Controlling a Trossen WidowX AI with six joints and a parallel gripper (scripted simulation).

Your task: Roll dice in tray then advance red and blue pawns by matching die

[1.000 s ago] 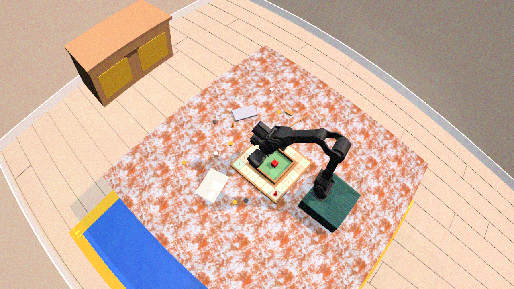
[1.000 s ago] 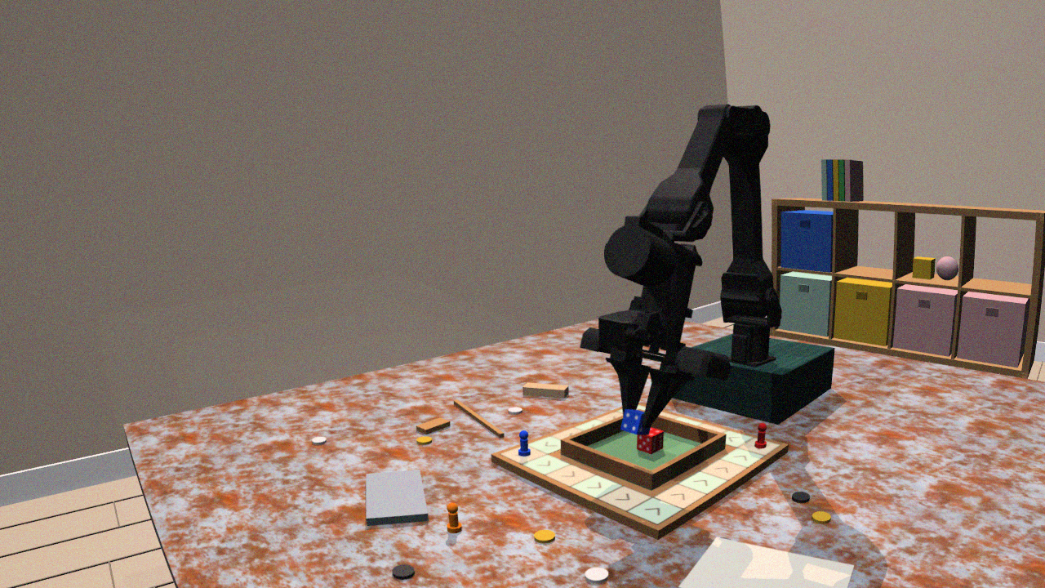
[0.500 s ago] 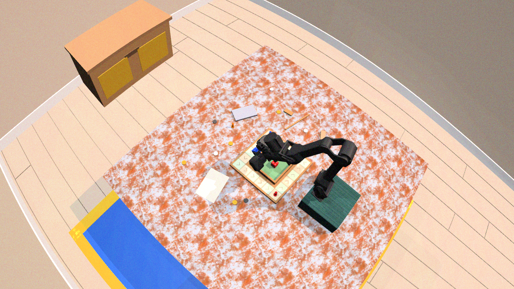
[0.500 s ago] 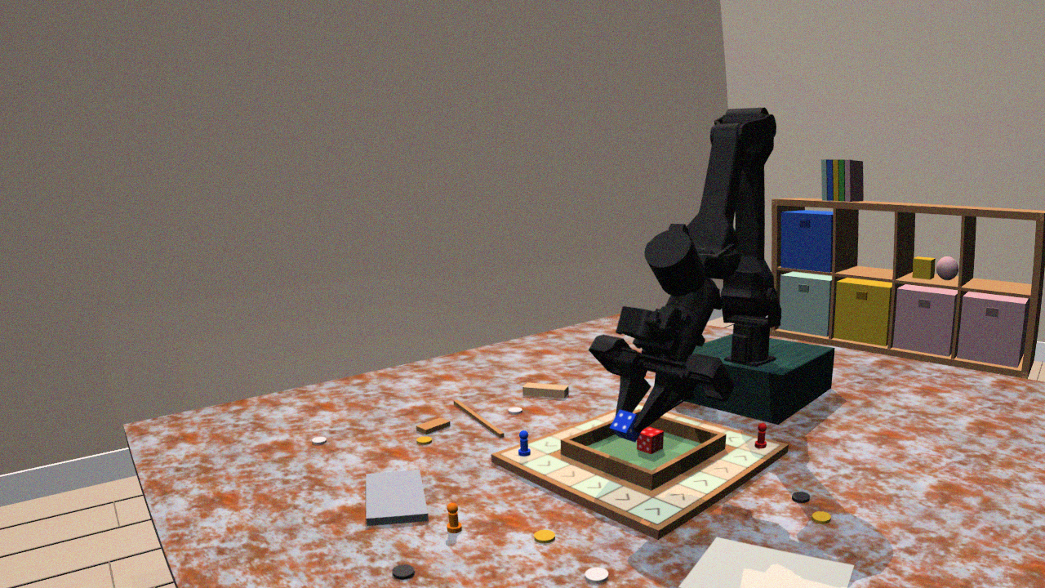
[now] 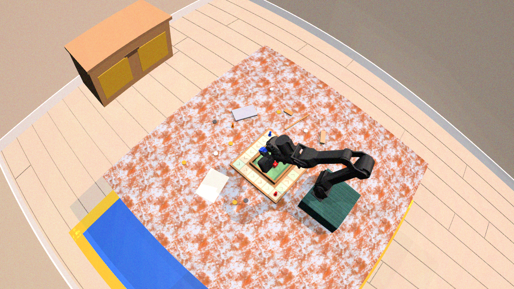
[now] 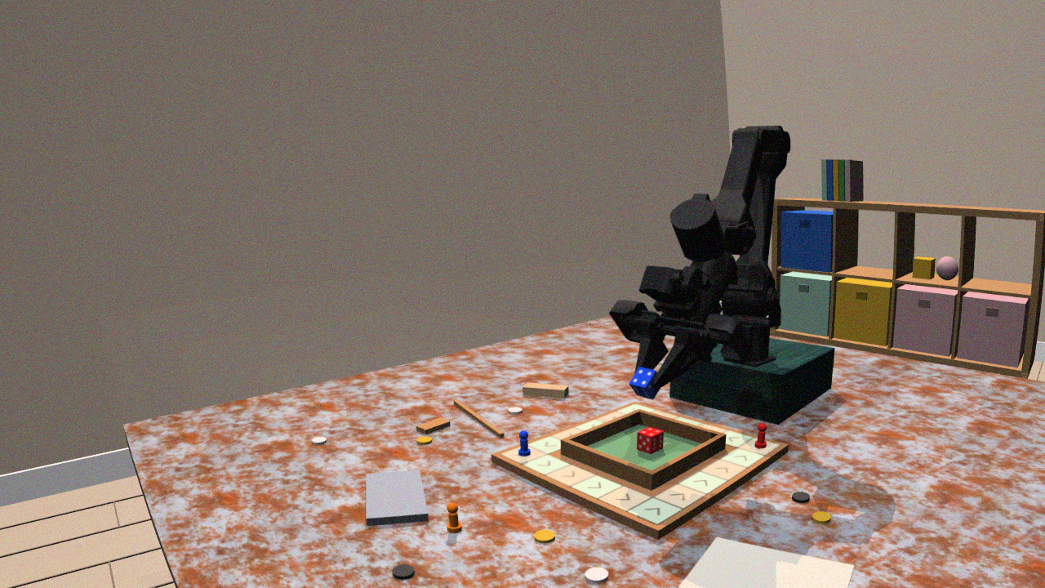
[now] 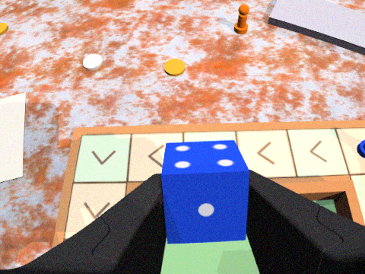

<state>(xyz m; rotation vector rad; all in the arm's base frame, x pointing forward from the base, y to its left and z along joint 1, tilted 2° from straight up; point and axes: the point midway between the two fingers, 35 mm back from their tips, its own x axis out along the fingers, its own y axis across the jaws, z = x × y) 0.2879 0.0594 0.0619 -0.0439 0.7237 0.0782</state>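
Now: the red pawn 16 cm behind my gripper tip, 10 cm below it and 7 cm to the left of it. Round my gripper tip: green tray (12 cm below, 4 cm to the right, 4 cm behind); orange pawn (24 cm ahead, 11 cm below, 4 cm to the right); blue pawn (14 cm to the right, 10 cm below, 8 cm ahead).
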